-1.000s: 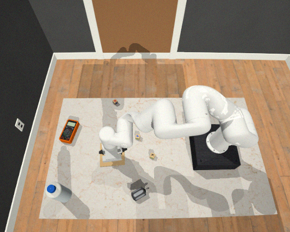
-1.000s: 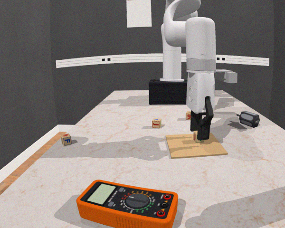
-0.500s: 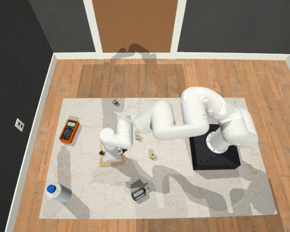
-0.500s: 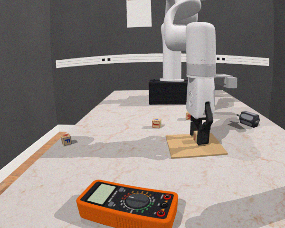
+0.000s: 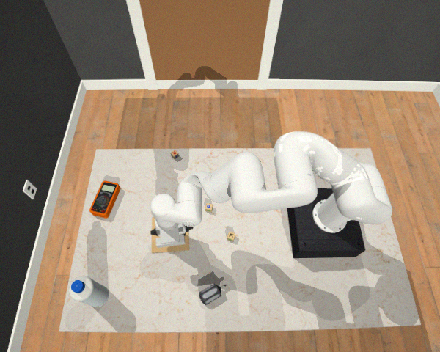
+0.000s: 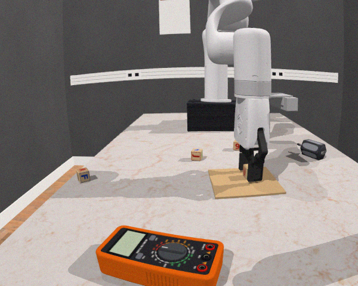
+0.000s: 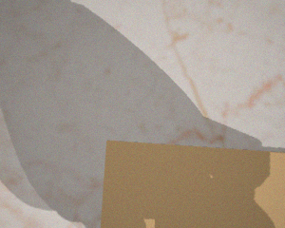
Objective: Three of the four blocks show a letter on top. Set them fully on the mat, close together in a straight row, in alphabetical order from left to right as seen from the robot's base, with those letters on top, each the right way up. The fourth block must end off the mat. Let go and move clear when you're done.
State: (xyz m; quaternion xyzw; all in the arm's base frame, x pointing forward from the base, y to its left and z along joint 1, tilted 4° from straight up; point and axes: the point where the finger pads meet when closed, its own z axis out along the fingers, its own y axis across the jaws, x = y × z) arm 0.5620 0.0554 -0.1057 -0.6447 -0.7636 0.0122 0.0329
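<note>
My hand is 2 cm short of the tan mat, 1 cm to the left of it and 2 cm above it. Also, from my hand: black plug adapter: 15 cm behind, 20 cm to the left; then orange multimeter: 29 cm ahead, 15 cm to the right, 1 cm below.
</note>
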